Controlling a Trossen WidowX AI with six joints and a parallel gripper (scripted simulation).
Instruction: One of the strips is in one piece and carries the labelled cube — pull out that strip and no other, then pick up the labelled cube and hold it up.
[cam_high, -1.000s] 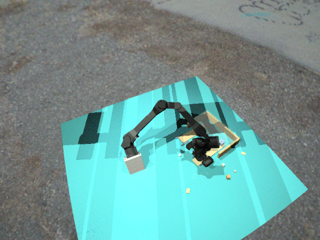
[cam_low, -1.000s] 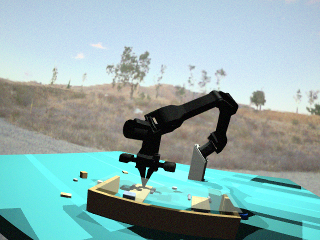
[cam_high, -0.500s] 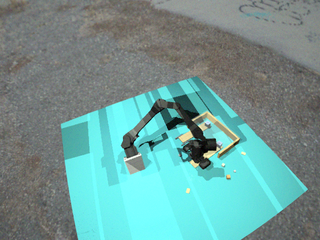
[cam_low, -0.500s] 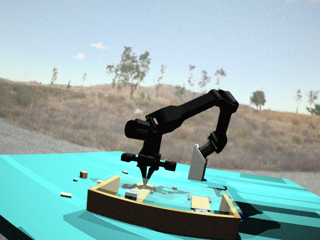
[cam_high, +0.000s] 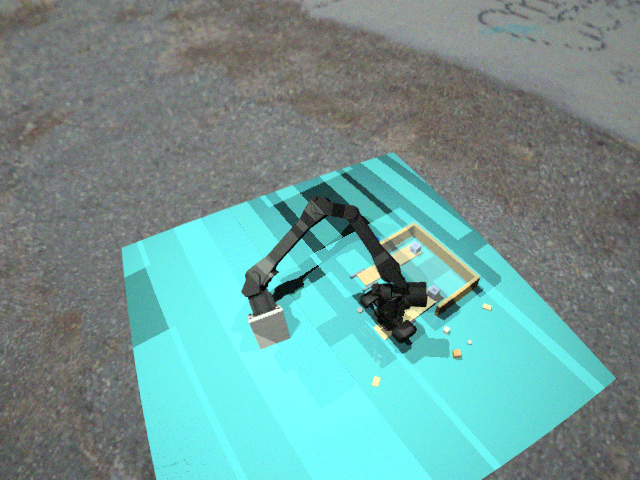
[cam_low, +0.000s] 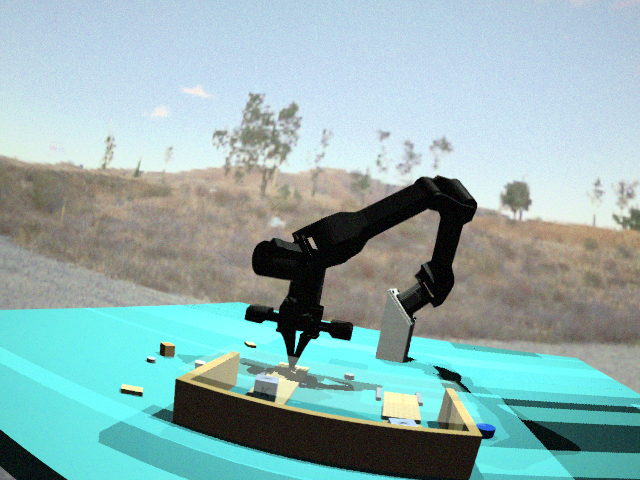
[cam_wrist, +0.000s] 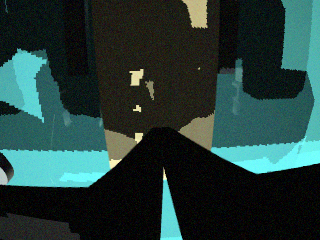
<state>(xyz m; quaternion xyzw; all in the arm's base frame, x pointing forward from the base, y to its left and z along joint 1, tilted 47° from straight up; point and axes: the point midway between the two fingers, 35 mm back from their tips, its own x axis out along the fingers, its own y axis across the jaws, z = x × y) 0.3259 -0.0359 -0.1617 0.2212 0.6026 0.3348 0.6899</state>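
Right now my gripper tip is 90 mm short of the strip and 20 mm to the right of it. Round my gripper tip: blue object (340 mm to the left, 150 mm ahead).
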